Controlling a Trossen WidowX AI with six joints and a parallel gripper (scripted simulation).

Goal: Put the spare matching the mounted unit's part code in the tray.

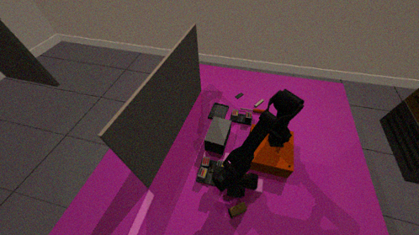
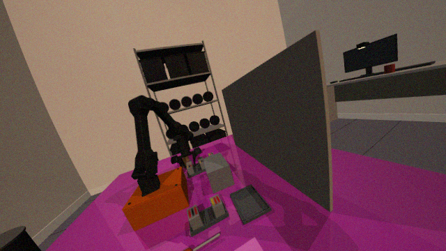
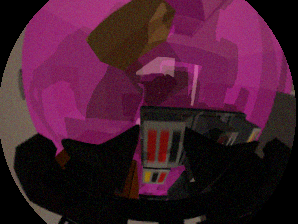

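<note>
The flat dark tray lies 80 mm ahead of my gripper tip, 450 mm to the right of it and 10 mm below it. Round my gripper tip: mounted unit: 80 mm ahead, 230 mm to the right, 30 mm above; then panel: 310 mm ahead, 300 mm to the right, 210 mm above; then tan block: 10 mm behind, 110 mm to the left, 10 mm above.
</note>
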